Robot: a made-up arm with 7 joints.
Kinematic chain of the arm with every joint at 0, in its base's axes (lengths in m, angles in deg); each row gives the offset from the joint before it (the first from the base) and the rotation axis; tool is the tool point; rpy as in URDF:
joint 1: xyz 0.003 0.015 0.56 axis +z
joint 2: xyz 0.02 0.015 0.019 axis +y
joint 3: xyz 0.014 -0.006 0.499 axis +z
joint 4: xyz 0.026 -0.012 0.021 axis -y
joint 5: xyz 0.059 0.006 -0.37 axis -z
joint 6: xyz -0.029 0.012 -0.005 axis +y
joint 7: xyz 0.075 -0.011 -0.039 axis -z
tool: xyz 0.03 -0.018 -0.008 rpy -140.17 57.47 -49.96
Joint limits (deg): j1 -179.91..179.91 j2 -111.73..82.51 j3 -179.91..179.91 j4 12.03..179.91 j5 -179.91..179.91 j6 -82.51..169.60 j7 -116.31..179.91
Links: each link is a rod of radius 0.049 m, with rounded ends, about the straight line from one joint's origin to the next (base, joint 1, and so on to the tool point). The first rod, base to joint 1, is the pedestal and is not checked.
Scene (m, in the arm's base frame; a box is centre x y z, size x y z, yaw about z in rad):
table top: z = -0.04
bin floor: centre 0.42 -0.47 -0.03 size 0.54 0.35 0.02 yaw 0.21
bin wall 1: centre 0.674 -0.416 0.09 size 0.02 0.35 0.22 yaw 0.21
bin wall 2: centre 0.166 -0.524 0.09 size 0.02 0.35 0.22 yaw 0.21
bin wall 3: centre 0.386 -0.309 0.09 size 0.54 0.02 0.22 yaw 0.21
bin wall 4: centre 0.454 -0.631 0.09 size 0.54 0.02 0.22 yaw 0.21
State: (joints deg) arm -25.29 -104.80 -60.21 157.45 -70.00 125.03 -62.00
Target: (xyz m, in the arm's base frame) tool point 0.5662 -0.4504 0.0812
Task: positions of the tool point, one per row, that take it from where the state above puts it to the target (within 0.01 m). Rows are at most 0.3 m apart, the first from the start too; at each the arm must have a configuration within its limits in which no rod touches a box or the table.
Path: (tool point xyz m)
1: -0.8872 -0.0746 0.3723
2: -0.8150 -0.3280 0.3878
3: -0.6697 -0.5453 0.3974
4: -0.4676 -0.7052 0.4009
5: -0.2312 -0.7933 0.3986
6: 0.0138 -0.8042 0.3911
7: 0.2418 -0.7416 0.3790
8: 0.4311 -0.6176 0.3631
9: 0.5662 -0.4504 0.3447
10: 0.5787 -0.4592 0.2144
11: 0.5662 -0.4504 0.0812

